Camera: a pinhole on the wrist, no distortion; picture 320 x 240 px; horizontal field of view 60.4 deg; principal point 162.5 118.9 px. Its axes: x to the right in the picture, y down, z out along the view. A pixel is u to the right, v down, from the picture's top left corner.
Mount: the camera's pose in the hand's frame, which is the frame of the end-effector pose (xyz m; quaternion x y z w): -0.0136 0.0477 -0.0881 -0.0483 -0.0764 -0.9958 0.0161
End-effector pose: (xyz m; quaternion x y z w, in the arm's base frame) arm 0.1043 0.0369 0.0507 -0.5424 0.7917 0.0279 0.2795
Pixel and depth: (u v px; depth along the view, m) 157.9 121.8 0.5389
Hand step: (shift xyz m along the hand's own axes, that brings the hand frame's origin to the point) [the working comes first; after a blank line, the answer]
In the camera's frame: -0.0090 0.0057 0.5389

0.0461 0.1251 0.4420
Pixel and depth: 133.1 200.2 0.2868
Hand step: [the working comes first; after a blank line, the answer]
In the camera's frame: -0.0307 0.0848 0.2868

0.0471 0.0088 0.2038
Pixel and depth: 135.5 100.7 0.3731
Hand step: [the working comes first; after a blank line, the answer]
In the camera's frame: -0.0366 -0.0247 0.3731

0.0569 0.1304 0.2716
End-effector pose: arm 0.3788 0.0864 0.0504 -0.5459 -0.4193 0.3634 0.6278
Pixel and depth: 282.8 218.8 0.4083
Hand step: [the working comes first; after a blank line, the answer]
In the camera's frame: 0.1787 0.1484 0.4083

-0.1472 -0.0405 0.3535
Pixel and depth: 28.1 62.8 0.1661
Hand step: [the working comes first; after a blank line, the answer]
In the camera's frame: -0.0812 -0.0339 0.1661

0.0814 0.1087 0.0622
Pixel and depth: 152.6 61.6 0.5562
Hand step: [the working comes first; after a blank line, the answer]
In the camera's frame: -0.0200 -0.1159 0.5562

0.0539 0.2482 0.4396
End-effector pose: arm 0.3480 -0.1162 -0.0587 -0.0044 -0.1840 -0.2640 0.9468
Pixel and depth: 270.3 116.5 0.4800
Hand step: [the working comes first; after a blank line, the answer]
In the camera's frame: 0.1882 -0.0042 0.4800

-0.1560 0.1210 0.4020
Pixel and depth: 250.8 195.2 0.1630
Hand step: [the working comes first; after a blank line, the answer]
In the camera's frame: 0.0524 0.0452 0.1630

-0.0486 0.0268 0.0842
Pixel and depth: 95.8 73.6 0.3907
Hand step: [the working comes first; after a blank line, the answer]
In the camera's frame: -0.0948 -0.0644 0.3907

0.1148 0.1737 0.2772
